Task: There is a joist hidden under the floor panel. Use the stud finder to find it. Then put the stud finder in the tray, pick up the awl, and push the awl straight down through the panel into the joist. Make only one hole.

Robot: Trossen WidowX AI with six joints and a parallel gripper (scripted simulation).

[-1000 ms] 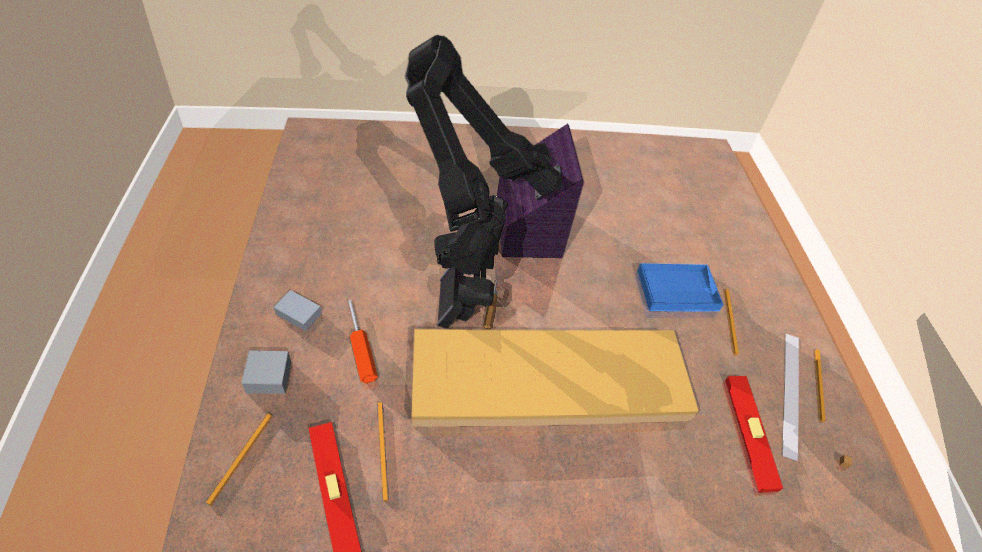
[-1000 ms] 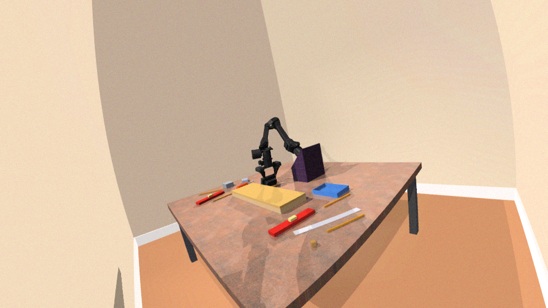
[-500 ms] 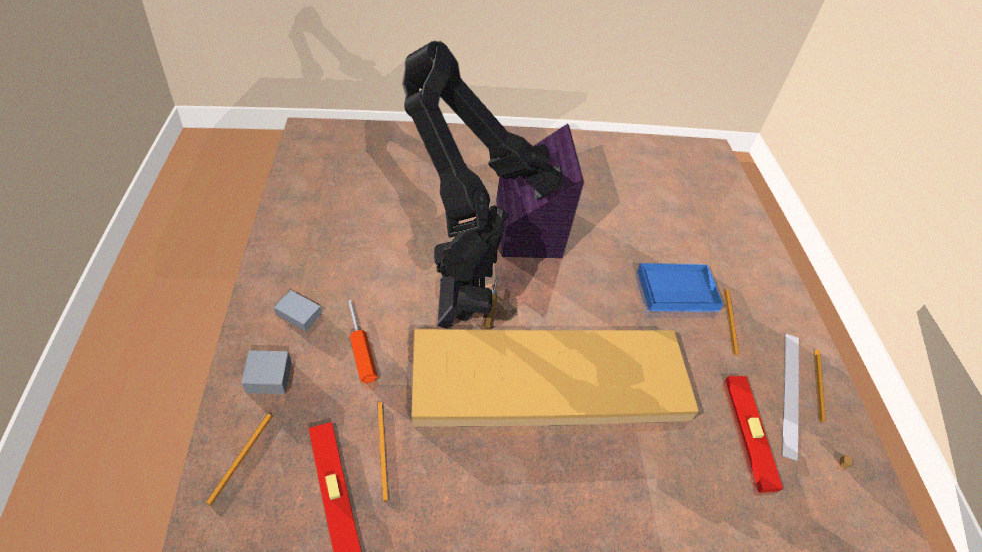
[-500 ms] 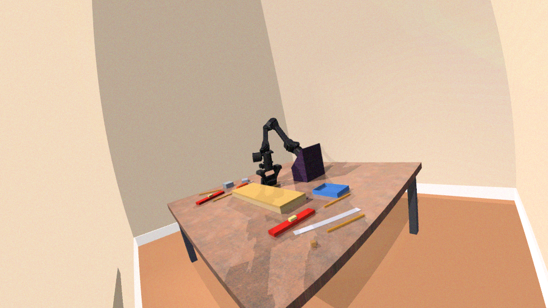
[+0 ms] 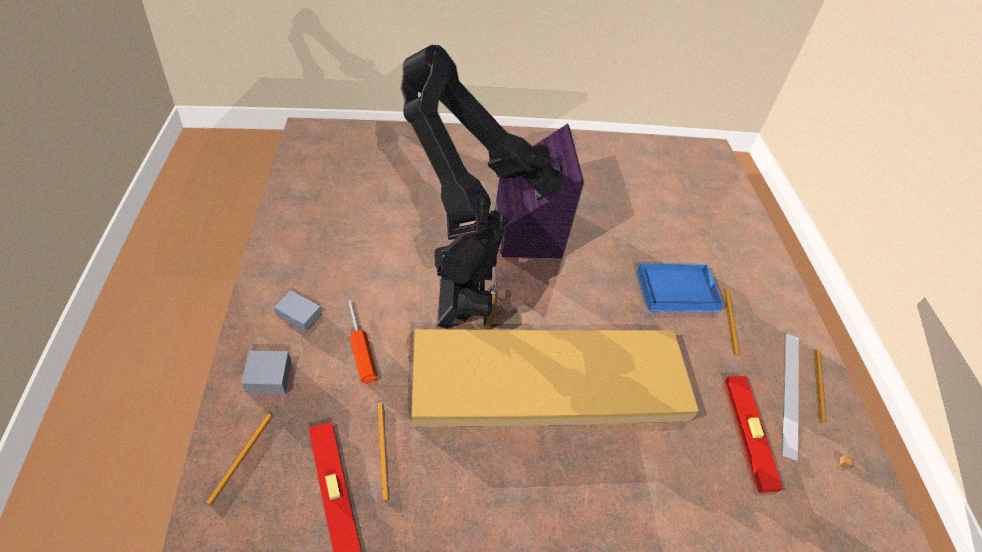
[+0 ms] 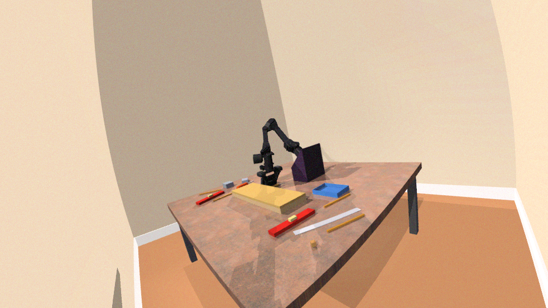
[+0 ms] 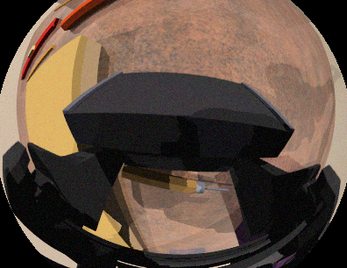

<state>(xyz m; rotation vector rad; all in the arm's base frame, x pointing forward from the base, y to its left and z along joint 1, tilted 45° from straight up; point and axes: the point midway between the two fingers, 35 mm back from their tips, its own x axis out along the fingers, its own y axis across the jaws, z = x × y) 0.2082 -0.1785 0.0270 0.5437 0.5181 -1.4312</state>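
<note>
My gripper tip is 20 mm past the awl, 50 mm to the right of it and 20 mm above it. Also, from my gripper tip: white strip: 170 mm ahead, 670 mm to the left, 20 mm below; blue tray: 80 mm behind, 470 mm to the left, 10 mm below; stud finder: 10 mm behind, 10 mm to the right.
</note>
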